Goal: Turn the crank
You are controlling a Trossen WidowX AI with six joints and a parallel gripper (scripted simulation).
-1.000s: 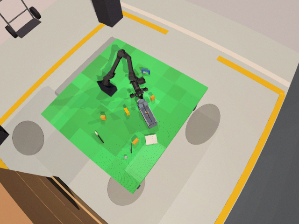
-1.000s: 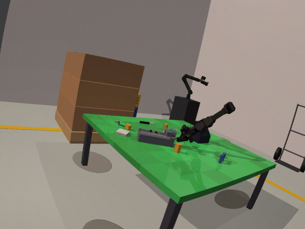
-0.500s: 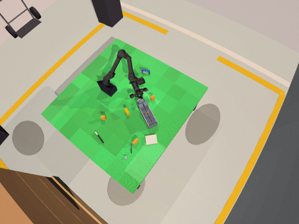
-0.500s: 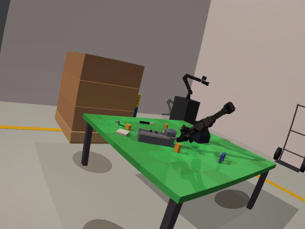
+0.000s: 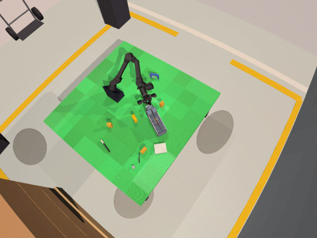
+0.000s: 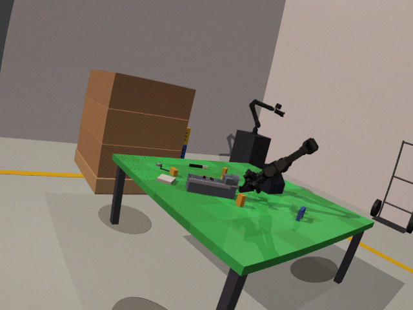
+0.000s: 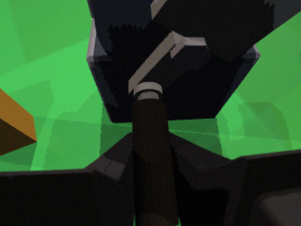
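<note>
My gripper tip is 20 mm past the dark handle, 10 mm to the right of it and 30 mm below it. Round my gripper tip: blue bracket: 180 mm behind, 320 mm to the left, 10 mm below; then red pointer: 170 mm ahead, 120 mm to the right, 40 mm above; then white pad: 300 mm ahead, 280 mm to the right, 30 mm below.
</note>
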